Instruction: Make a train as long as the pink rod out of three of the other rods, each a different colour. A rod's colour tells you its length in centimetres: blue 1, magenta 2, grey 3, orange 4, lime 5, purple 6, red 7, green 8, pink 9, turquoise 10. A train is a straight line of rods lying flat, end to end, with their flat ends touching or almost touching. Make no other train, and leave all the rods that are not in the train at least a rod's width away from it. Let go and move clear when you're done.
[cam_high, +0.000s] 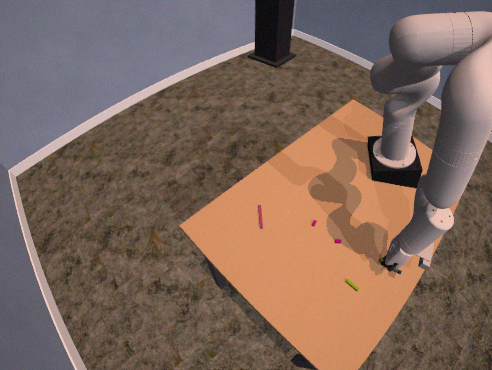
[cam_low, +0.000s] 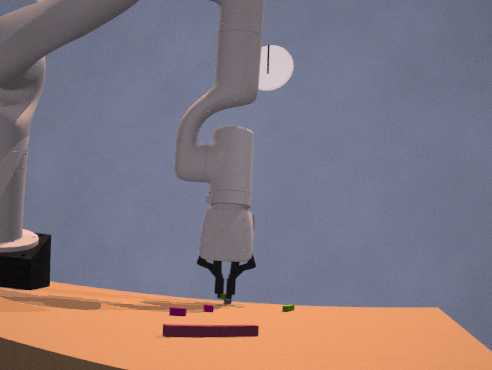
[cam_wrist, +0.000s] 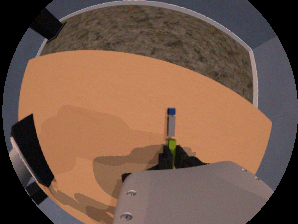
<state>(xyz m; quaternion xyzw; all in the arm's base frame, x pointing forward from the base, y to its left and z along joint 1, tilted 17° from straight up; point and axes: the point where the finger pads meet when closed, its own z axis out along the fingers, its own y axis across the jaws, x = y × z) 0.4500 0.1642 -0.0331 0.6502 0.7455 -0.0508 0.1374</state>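
The grey rod lies 4 cm to the left of my hand and 3 cm below it. Round my hand: blue rod (6 cm to the left, 3 cm below, 1 cm behind); pink rod (46 cm to the right, 11 cm ahead, 3 cm below).
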